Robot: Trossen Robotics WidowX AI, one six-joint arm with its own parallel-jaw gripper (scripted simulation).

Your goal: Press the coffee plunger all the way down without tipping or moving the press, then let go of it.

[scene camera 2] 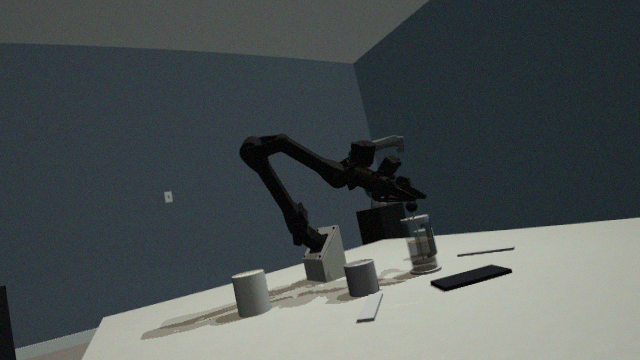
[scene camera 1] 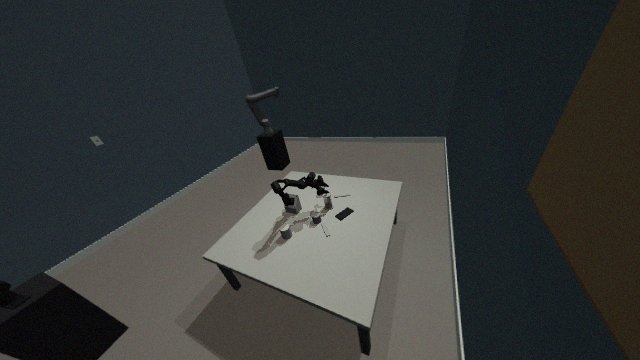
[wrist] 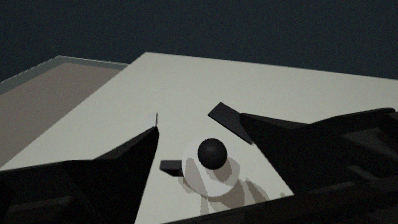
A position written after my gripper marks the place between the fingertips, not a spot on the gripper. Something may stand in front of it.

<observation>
My gripper (scene camera 2: 421, 198) is open, with nothing in its grasp. Also in view: a glass coffee press (scene camera 2: 417, 230) and a flat black slab (scene camera 2: 451, 282).
The glass coffee press shows as well in the wrist view (wrist: 210, 164). My gripper is seen too in the wrist view (wrist: 199, 123).
</observation>
